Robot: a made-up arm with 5 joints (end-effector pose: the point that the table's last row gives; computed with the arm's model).
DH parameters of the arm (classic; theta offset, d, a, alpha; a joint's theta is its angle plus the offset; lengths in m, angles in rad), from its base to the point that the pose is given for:
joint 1: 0 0.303 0 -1.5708
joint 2: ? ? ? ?
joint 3: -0.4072 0 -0.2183 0
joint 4: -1.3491 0 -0.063 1.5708
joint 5: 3.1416 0.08 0 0
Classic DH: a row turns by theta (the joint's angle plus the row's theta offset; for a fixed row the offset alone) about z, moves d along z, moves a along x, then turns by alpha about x.
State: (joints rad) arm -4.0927 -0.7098 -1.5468 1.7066 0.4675
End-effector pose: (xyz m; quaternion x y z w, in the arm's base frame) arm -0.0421 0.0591 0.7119 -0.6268 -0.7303 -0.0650 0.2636
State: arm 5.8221 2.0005 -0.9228 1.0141 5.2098
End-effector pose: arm -0.0079 0.0039 -0.0364 -0.4778 -0.1510 0.6229 0.6007
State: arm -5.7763 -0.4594 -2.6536 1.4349 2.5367
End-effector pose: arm -0.0473 -0.0263 0.8911 -0.3526 0.5676 -0.0364 0.7431
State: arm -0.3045 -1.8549 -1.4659 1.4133 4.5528
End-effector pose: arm -0.3276 0.1029 0.5589 0.4377 0.3785 0.4286 0.6939
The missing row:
joint 2: -1.3853 0 0.3144 0
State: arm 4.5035 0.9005 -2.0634 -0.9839 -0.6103
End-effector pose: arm -0.1090 -0.5141 0.5055 0.3979 -0.2634 0.3225 0.8175
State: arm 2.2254 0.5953 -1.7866 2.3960 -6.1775
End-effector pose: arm -0.2342 0.3052 0.4046 0.4029 0.7188 -0.2234 0.5207
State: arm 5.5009 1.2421 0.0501 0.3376 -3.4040
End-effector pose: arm 0.0256 -0.0254 0.1850 -0.1763 -0.6629 -0.3630 0.6306
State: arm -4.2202 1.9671 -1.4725 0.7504 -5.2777
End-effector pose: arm -0.0700 0.1306 -0.1653 0.7015 0.4098 -0.0213 0.5827
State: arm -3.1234 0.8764 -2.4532 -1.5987 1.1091
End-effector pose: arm -0.4215 -0.0077 0.5833 0.0088 0.0145 0.5342 0.8452
